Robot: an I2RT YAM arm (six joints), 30 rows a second.
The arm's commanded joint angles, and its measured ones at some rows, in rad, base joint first. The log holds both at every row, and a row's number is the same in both.
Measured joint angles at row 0: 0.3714 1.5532 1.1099 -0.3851 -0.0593 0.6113
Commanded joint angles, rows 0 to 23: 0.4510 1.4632 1.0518 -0.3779 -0.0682 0.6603; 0.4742 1.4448 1.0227 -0.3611 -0.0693 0.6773; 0.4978 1.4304 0.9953 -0.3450 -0.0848 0.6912; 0.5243 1.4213 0.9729 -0.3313 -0.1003 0.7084; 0.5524 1.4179 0.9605 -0.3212 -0.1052 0.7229; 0.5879 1.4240 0.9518 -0.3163 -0.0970 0.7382; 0.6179 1.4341 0.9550 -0.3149 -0.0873 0.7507; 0.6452 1.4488 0.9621 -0.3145 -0.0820 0.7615; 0.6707 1.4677 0.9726 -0.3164 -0.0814 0.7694; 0.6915 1.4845 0.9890 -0.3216 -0.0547 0.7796; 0.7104 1.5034 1.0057 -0.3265 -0.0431 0.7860; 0.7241 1.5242 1.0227 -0.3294 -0.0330 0.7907; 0.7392 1.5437 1.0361 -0.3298 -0.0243 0.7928; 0.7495 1.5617 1.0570 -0.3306 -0.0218 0.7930; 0.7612 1.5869 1.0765 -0.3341 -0.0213 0.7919; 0.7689 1.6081 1.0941 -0.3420 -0.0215 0.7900; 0.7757 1.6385 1.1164 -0.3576 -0.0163 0.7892; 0.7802 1.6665 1.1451 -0.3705 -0.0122 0.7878; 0.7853 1.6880 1.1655 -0.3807 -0.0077 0.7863; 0.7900 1.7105 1.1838 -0.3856 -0.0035 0.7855; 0.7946 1.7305 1.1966 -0.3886 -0.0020 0.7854; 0.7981 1.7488 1.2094 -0.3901 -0.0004 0.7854; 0.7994 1.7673 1.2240 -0.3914 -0.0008 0.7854; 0.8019 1.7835 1.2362 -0.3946 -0.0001 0.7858
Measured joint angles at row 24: 0.7925 1.7432 1.1992 -0.3466 -0.0280 0.7631
